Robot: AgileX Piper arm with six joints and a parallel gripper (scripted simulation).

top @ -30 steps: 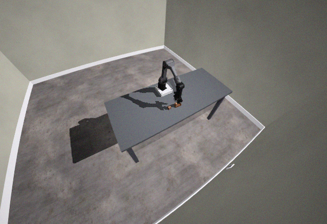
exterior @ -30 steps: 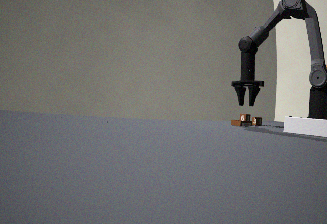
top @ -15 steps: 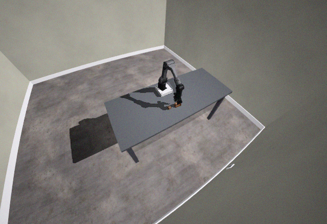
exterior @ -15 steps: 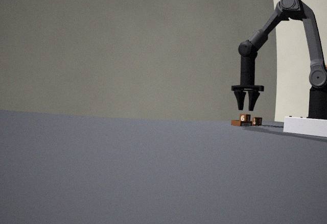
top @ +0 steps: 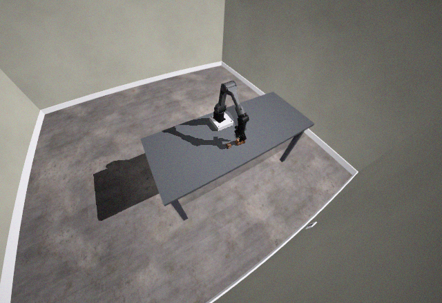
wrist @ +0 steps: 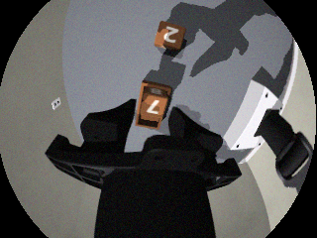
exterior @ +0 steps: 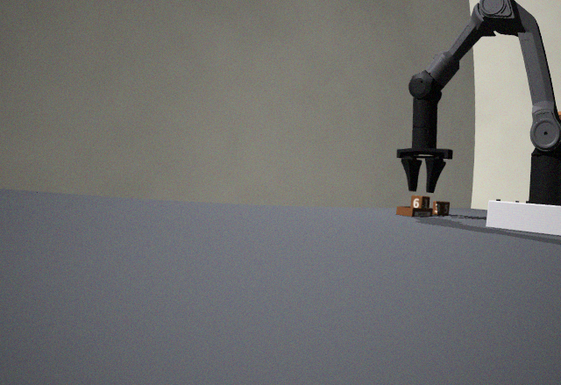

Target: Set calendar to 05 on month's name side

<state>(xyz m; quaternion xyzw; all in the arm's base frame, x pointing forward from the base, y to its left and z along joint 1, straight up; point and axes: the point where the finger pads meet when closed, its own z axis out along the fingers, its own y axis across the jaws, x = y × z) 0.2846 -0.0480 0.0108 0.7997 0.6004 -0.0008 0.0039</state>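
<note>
Right now my hand is 20 mm to the right of the brown calendar tray and 50 mm above it. Also, from my hand: cube 30 mm behind, 90 mm to the right, 40 mm below.
</note>
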